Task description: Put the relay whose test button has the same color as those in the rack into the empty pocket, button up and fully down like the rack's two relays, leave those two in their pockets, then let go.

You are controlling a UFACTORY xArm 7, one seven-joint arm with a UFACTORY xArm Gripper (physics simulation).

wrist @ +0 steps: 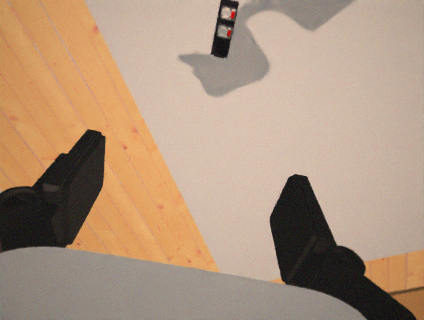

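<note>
A narrow black rack (220, 49) lies at the top of the wrist view, slightly left of the upper right half. Two clear relays (225, 31) (228, 13) with red test buttons sit in it. The rack's near end shows as plain black; whether it is the empty pocket is too small to tell. The rack's top end is at the frame's edge. My gripper (195, 178) is wide open and empty, high above the surface and short of the rack in the view. No loose relay shows in this view.
A pale mat (340, 140) lies under the rack. Wooden planks (60, 90) run along its left side, and wood also shows at the lower right. Grey shadows fall around the rack. A grey rounded body covers the bottom edge of the view.
</note>
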